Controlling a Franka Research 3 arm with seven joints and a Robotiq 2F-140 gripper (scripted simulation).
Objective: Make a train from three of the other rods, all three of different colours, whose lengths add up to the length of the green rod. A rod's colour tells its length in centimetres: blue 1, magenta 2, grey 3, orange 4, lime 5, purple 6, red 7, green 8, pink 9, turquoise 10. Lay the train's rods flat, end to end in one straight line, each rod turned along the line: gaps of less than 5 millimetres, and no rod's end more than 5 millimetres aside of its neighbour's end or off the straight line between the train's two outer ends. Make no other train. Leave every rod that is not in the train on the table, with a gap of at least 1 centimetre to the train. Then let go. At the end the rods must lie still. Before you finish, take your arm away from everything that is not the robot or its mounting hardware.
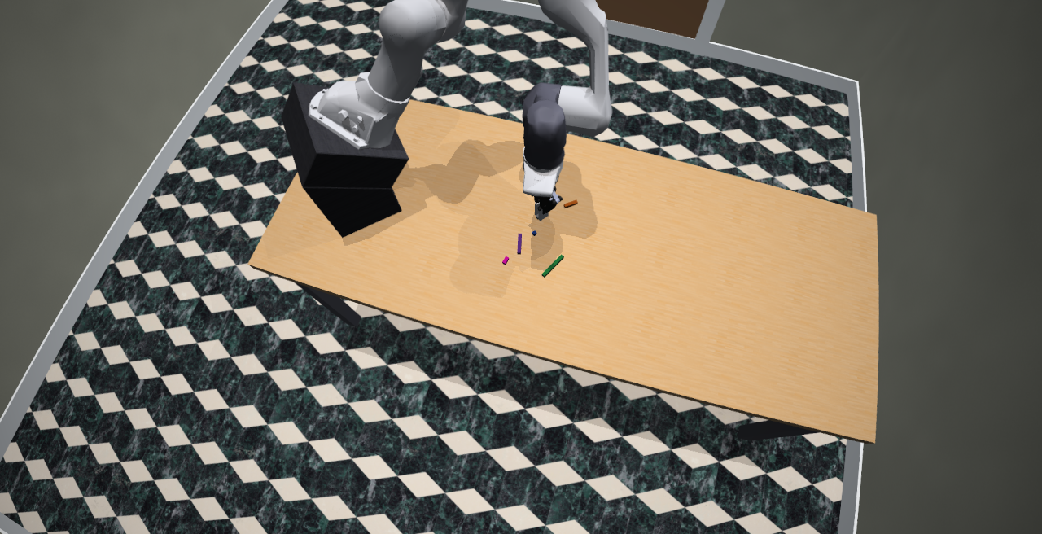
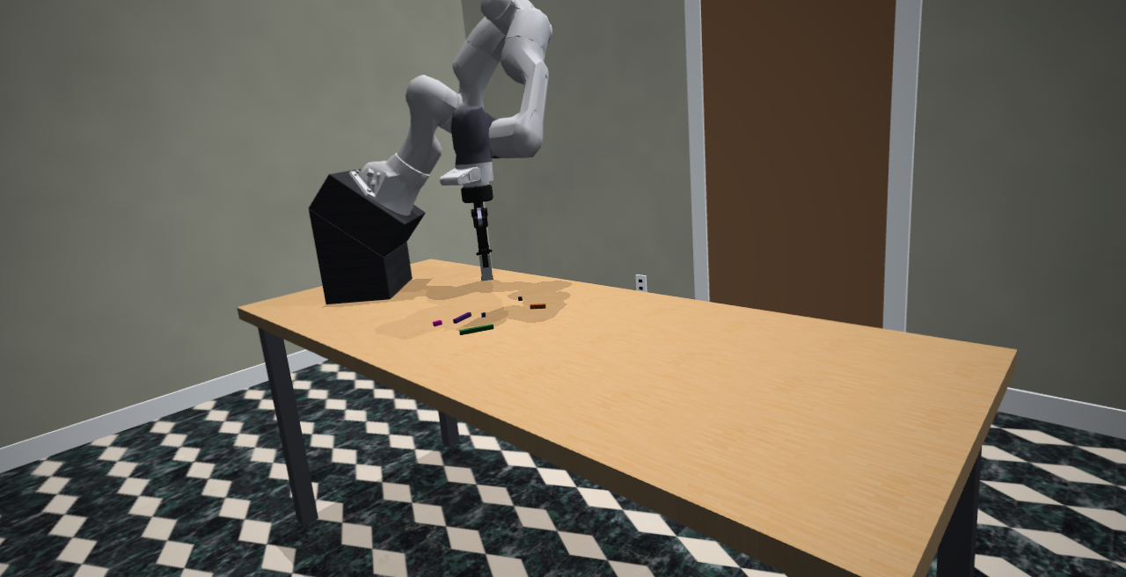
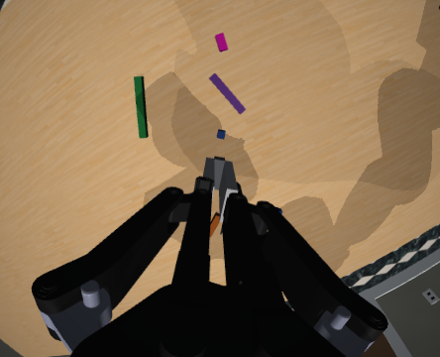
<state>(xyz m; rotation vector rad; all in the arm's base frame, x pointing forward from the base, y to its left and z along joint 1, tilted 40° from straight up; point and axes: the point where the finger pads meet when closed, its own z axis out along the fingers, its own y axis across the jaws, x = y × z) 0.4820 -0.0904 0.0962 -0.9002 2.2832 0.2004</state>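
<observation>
Right now the purple rod is 13 cm below my hand, 6 cm to the right of it and 5 cm behind it. From my hand the other things lie so: orange rod 13 cm below, 10 cm to the left, 6 cm ahead; grey rod 3 cm below; green rod 13 cm below, 10 cm to the right, 6 cm ahead.
</observation>
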